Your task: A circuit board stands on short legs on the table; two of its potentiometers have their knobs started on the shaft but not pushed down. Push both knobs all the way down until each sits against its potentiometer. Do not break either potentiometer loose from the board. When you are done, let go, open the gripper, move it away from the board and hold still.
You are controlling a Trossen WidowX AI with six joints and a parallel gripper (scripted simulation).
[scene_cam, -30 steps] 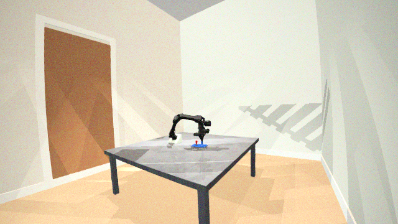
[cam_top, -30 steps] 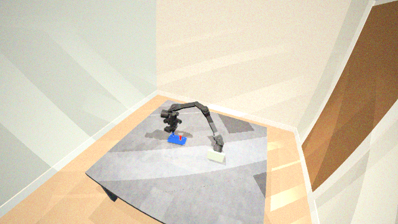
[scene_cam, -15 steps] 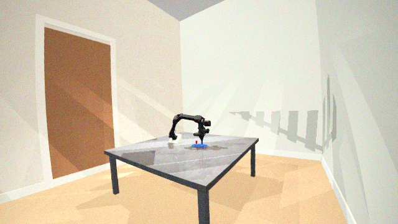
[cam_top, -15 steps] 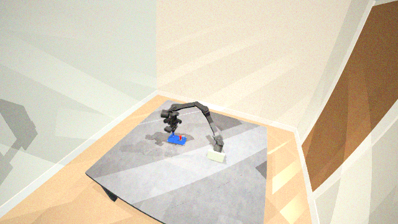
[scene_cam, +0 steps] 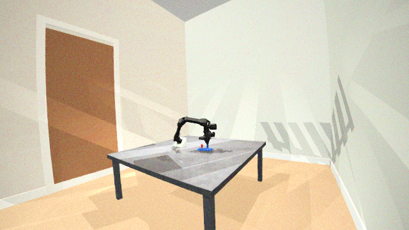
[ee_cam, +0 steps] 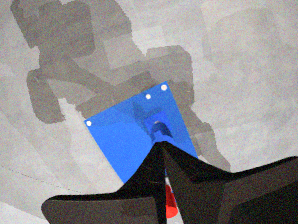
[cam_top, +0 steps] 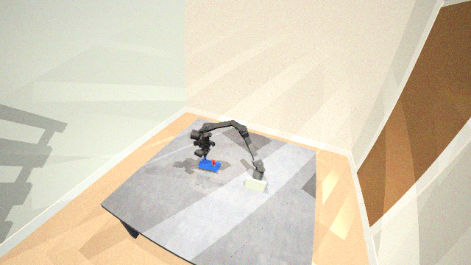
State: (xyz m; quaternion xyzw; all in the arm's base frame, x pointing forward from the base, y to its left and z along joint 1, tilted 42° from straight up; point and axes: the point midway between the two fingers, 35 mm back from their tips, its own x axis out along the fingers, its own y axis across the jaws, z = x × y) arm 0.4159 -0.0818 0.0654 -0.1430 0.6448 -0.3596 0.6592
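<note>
My gripper tip is 10 mm above the blue knob. Round my gripper tip: red knob (80 mm behind, 20 mm to the left, 20 mm below).
</note>
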